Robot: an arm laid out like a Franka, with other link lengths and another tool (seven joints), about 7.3 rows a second.
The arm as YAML. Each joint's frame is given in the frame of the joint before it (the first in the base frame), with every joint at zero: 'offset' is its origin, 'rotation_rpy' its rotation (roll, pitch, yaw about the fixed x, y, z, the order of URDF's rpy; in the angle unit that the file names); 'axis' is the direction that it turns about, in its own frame. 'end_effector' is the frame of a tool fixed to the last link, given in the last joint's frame.
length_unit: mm
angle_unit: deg
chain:
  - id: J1
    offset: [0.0, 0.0, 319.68]
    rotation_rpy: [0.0, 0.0, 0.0]
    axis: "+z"
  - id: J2
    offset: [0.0, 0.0, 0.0]
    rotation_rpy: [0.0, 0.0, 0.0]
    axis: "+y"
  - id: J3
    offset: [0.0, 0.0, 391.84]
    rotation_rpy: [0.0, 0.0, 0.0]
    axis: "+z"
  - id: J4
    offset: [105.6, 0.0, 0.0]
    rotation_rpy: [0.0, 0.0, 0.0]
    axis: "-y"
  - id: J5
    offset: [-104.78, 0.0, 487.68]
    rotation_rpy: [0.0, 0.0, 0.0]
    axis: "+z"
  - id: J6
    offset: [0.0, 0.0, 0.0]
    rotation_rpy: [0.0, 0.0, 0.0]
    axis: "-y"
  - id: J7
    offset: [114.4, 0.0, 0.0]
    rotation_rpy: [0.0, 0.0, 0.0]
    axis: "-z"
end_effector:
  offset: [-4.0, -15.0, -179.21]
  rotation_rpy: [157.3, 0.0, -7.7]
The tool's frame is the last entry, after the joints.
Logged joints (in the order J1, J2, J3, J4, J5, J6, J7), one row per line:
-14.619, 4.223, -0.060, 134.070, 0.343, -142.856, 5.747
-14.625, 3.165, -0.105, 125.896, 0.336, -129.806, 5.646
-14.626, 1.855, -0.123, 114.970, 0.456, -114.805, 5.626
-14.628, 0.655, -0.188, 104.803, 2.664, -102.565, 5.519
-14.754, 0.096, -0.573, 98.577, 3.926, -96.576, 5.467
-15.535, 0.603, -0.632, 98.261, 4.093, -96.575, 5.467
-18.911, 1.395, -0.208, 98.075, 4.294, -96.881, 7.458
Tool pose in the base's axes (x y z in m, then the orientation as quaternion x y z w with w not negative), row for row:
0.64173, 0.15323, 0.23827, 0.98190, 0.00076, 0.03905, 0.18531
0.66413, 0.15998, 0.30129, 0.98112, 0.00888, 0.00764, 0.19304
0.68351, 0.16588, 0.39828, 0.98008, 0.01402, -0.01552, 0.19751
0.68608, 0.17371, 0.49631, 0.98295, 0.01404, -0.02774, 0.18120
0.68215, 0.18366, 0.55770, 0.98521, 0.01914, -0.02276, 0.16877
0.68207, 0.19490, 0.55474, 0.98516, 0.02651, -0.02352, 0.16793
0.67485, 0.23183, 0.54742, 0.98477, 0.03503, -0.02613, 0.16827
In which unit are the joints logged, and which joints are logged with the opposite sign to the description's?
The joints are logged in degrees. Opposite sign: J1, J3, J4, J6.
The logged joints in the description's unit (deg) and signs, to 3 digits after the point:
14.619, 4.223, 0.060, -134.070, 0.343, 142.856, 5.747
14.625, 3.165, 0.105, -125.896, 0.336, 129.806, 5.646
14.626, 1.855, 0.123, -114.970, 0.456, 114.805, 5.626
14.628, 0.655, 0.188, -104.803, 2.664, 102.565, 5.519
14.754, 0.096, 0.573, -98.577, 3.926, 96.576, 5.467
15.535, 0.603, 0.632, -98.261, 4.093, 96.575, 5.467
18.911, 1.395, 0.208, -98.075, 4.294, 96.881, 7.458

